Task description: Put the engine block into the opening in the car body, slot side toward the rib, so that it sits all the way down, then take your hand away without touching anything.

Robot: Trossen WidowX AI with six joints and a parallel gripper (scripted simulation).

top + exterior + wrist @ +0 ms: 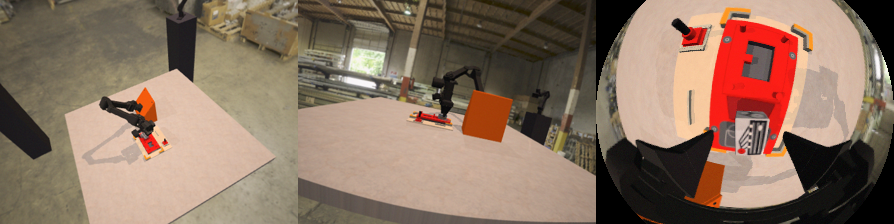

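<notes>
The black peg is 130 mm ahead of my gripper tip, 110 mm to the left of it and 10 mm below it. From my gripper tip the other things lie so: engine block: 10 mm to the right, 10 mm below.
</notes>
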